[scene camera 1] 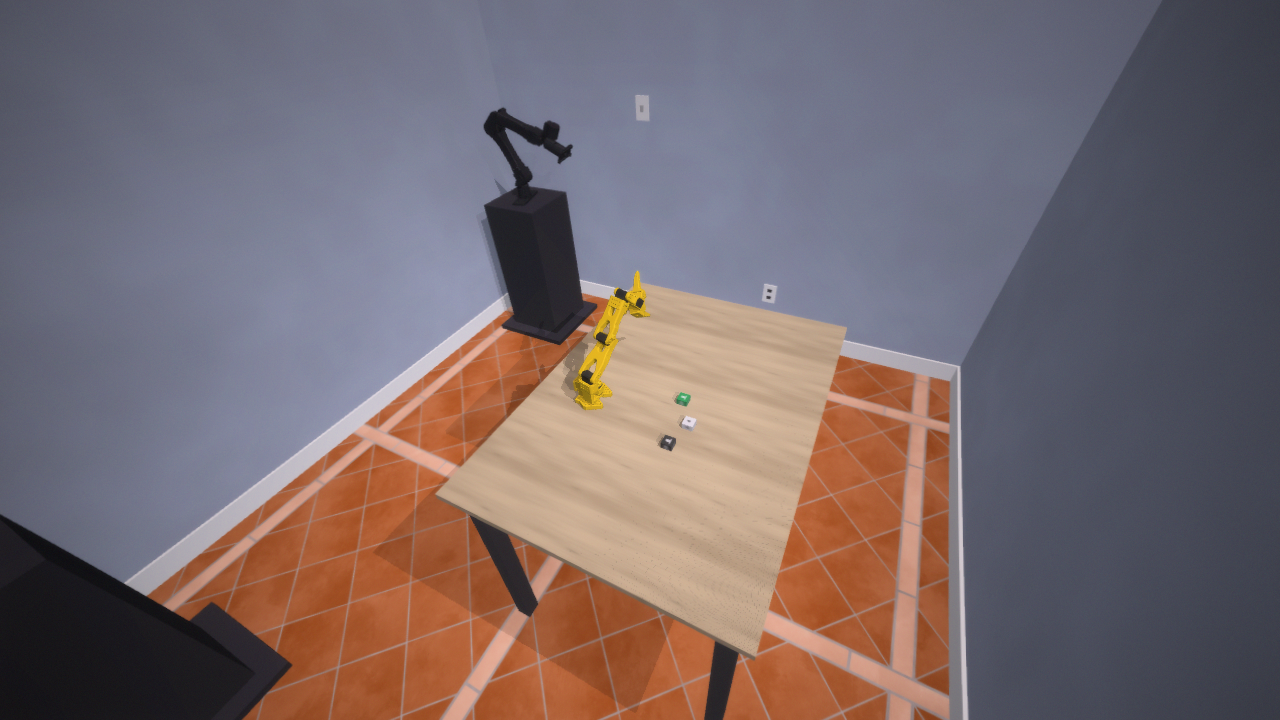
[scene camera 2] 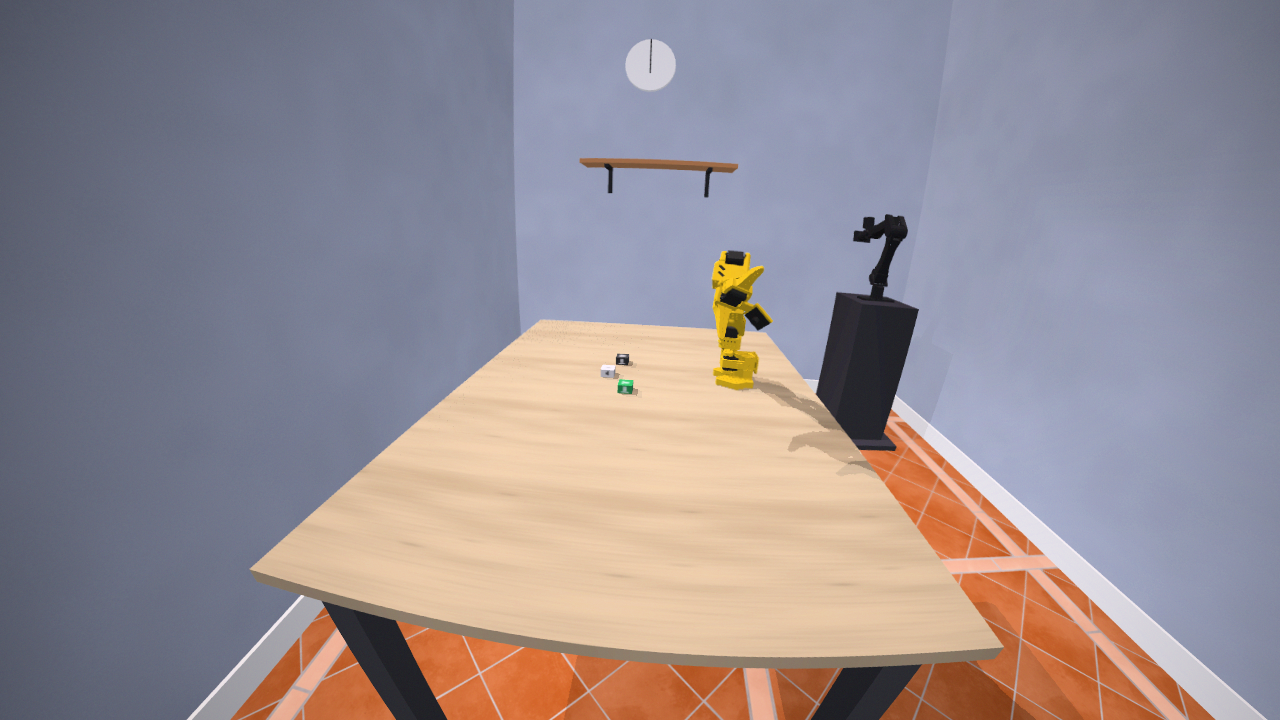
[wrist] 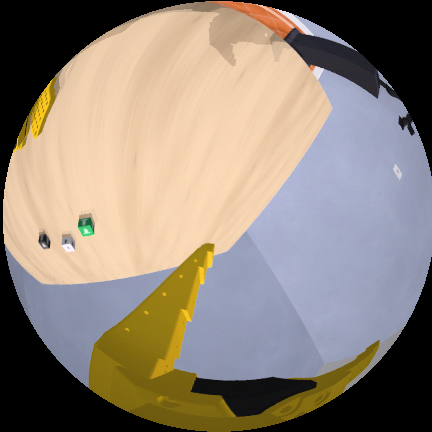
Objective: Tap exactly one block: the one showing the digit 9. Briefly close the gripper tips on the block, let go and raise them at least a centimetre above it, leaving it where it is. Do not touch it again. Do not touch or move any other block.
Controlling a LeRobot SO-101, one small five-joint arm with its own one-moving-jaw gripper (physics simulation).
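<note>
A green block (scene camera 1: pixel 682 399) (scene camera 2: pixel 625 386) (wrist: pixel 86 226), a white block (scene camera 1: pixel 688 422) (scene camera 2: pixel 607 370) (wrist: pixel 68 243) and a black block (scene camera 1: pixel 668 442) (scene camera 2: pixel 622 359) (wrist: pixel 44 241) sit apart on the table. Their faces carry marks too small to read surely, so I cannot tell which shows the 9. My gripper (scene camera 1: pixel 641 294) (scene camera 2: pixel 750 288) is fully open and empty, raised above the table, well away from all three blocks. In the wrist view, its notched fixed jaw points up from the bottom, and the blocks lie to the left beyond it.
The wooden table (scene camera 1: pixel 716 528) (scene camera 2: pixel 626 537) (wrist: pixel 150 125) bears the blocks and my yellow arm's base (scene camera 1: pixel 590 395) (scene camera 2: pixel 734 374). A black arm (scene camera 1: pixel 508 152) (scene camera 2: pixel 886 250) stands on a dark pedestal (scene camera 1: pixel 537 264) (scene camera 2: pixel 863 367) beyond the table edge. A shelf (scene camera 2: pixel 658 164) hangs on the wall.
</note>
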